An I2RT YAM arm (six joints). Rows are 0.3 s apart.
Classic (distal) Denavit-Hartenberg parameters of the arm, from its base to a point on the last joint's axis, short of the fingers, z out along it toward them. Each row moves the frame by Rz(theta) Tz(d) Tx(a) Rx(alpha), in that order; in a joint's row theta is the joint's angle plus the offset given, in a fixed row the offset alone. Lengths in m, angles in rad.
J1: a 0.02, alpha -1.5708, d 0.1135, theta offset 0
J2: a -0.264, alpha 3.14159, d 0, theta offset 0
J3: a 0.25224, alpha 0, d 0, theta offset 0.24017
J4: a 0.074, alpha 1.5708, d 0, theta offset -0.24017
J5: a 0, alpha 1.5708, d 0, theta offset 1.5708
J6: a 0, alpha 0, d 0.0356, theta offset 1.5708
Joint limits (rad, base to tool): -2.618..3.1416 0..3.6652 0..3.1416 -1.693..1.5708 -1.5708..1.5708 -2.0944..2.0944
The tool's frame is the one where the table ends.
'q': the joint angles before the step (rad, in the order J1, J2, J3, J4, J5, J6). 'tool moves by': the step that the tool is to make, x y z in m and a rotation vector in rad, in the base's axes. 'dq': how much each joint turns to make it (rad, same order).
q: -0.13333, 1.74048, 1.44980, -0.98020, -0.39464, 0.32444
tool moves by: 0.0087, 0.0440, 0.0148, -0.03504, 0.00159, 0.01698
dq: 0.13314, 0.01137, 0.07035, -0.02084, 0.06981, 0.10606
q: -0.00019, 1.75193, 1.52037, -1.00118, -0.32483, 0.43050
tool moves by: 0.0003, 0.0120, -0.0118, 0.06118, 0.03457, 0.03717
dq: 0.02795, 0.01625, -0.02618, 0.01272, -0.06139, 0.01154
